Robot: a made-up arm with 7 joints. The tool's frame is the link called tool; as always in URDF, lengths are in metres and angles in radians. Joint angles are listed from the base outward. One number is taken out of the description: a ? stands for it. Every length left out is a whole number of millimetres.
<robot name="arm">
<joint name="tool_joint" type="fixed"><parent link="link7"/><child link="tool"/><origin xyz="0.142 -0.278 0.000" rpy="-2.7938 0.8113 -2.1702"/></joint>
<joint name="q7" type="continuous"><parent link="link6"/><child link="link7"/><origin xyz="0.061 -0.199 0.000" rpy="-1.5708 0.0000 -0.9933"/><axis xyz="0 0 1"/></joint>
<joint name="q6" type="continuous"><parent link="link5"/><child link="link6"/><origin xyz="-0.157 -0.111 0.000" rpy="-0.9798 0.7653 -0.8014"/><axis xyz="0 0 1"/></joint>
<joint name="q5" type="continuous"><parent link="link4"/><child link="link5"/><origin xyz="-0.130 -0.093 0.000" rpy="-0.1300 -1.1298 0.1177"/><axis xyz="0 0 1"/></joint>
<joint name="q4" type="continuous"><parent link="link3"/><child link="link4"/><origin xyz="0.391 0.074 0.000" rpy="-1.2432 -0.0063 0.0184"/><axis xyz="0 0 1"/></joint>
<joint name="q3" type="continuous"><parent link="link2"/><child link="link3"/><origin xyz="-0.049 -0.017 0.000" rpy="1.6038 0.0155 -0.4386"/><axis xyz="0 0 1"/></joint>
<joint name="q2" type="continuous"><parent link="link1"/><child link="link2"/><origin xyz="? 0.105 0.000" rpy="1.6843 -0.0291 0.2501"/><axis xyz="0 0 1"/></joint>
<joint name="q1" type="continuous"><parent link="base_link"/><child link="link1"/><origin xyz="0.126 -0.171 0.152" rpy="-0.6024 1.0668 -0.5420"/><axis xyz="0 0 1"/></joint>
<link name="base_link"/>
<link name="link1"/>
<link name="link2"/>
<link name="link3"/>
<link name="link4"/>
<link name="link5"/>
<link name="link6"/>
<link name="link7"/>
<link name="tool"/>
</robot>
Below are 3 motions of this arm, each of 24 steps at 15 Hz.
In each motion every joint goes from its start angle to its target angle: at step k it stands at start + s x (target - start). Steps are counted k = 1, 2, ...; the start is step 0. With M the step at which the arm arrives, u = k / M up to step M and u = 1 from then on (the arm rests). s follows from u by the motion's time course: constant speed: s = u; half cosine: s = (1 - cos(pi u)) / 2; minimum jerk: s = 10 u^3 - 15 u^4 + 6 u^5.
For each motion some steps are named. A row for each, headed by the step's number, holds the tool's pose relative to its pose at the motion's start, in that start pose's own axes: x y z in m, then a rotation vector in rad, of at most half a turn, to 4 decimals.
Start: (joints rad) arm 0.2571 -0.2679 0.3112 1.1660 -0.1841 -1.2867 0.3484
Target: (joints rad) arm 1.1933 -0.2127 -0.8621 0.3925 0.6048 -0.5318 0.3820
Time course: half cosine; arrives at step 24
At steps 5, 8, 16, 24:
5: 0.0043 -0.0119 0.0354 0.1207 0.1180 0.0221
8: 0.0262 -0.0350 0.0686 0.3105 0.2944 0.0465
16: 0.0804 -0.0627 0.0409 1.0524 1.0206 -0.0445
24: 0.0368 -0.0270 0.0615 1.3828 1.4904 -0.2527

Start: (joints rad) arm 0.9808 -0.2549 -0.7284 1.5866 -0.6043 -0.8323 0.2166
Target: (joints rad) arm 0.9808 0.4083 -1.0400 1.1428 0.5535 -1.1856 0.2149
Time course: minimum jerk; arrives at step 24
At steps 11, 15, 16, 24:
11: 0.0478 0.0111 -0.1168 0.2134 -0.0276 0.2722
15: 0.0900 0.0433 -0.2076 0.4027 -0.0934 0.4524
16: 0.0991 0.0529 -0.2278 0.4476 -0.1140 0.4878
24: 0.1268 0.0900 -0.2927 0.6007 -0.1963 0.5884

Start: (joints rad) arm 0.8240 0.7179 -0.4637 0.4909 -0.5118 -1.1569 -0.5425
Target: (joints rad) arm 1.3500 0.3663 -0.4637 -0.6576 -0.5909 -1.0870 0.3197
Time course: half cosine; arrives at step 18
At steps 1, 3, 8, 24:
1: -0.0009 0.0020 0.0043 -0.0063 0.0103 -0.0083
3: -0.0051 0.0183 0.0380 -0.0569 0.0918 -0.0701
8: 0.0764 0.1235 0.2091 -0.4005 0.5894 -0.3081
24: 0.4602 0.3068 0.1418 -1.0890 1.3922 -0.1092

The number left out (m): 0.229
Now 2 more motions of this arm.
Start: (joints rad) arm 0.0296 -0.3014 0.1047 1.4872 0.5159 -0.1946 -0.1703
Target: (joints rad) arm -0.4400 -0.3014 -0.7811 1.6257 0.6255 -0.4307 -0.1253
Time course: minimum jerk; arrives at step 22
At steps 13, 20, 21, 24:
13: -0.0046 0.2756 0.0324 -0.4507 0.0612 -0.0341
20: -0.0170 0.4082 -0.0128 -0.6744 0.0609 -0.0622
21: -0.0173 0.4104 -0.0140 -0.6782 0.0608 -0.0628
24: -0.0173 0.4108 -0.0141 -0.6788 0.0608 -0.0629

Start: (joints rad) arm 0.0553 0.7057 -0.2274 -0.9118 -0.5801 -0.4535 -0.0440
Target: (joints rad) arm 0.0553 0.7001 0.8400 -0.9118 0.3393 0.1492 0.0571
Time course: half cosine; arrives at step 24
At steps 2, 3, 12, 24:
2: -0.0056 -0.0049 -0.0022 0.0061 -0.0238 -0.0078
3: -0.0124 -0.0109 -0.0050 0.0133 -0.0532 -0.0172
12: -0.1325 -0.1238 -0.0954 0.1240 -0.7032 -0.1451
24: -0.1722 -0.2432 -0.1735 0.1563 -1.3498 -0.0729

